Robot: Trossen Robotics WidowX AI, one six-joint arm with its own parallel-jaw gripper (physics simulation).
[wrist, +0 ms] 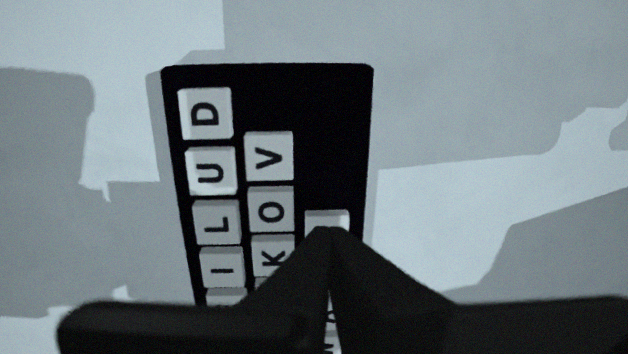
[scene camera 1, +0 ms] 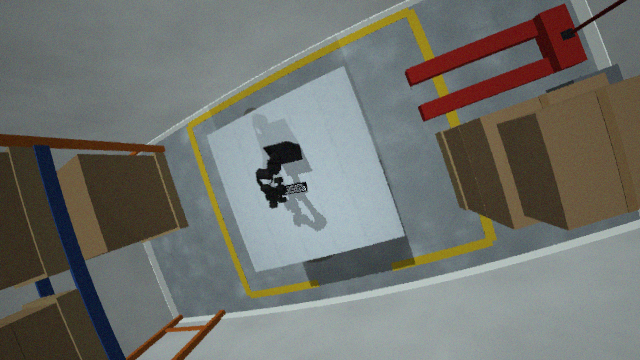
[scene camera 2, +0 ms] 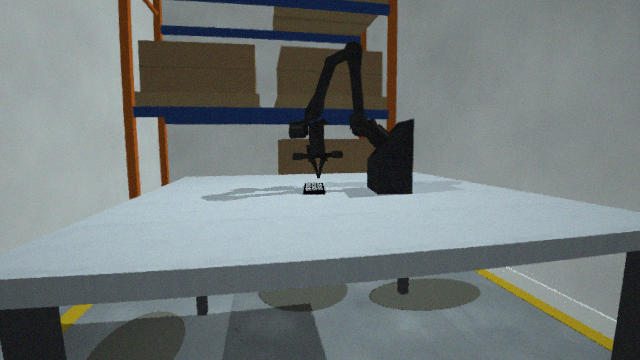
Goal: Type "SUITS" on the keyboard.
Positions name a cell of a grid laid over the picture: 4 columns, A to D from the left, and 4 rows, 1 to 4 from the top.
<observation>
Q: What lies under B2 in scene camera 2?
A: My gripper.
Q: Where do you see a black keyboard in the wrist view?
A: At C2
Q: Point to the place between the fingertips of my gripper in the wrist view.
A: At C3
</observation>
